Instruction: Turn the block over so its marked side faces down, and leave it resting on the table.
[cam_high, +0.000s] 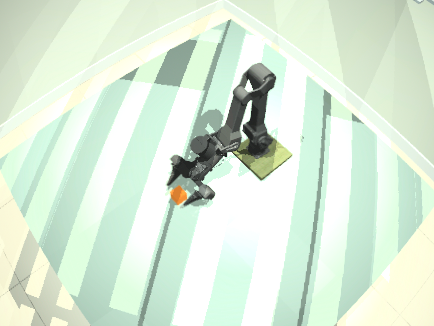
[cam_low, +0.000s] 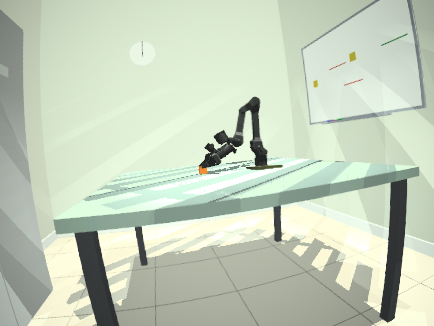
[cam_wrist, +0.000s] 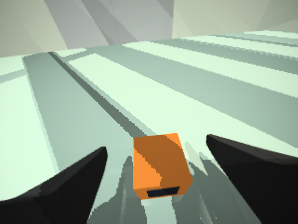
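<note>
The orange block is 20 mm behind my gripper tip and 20 mm below it.
</note>
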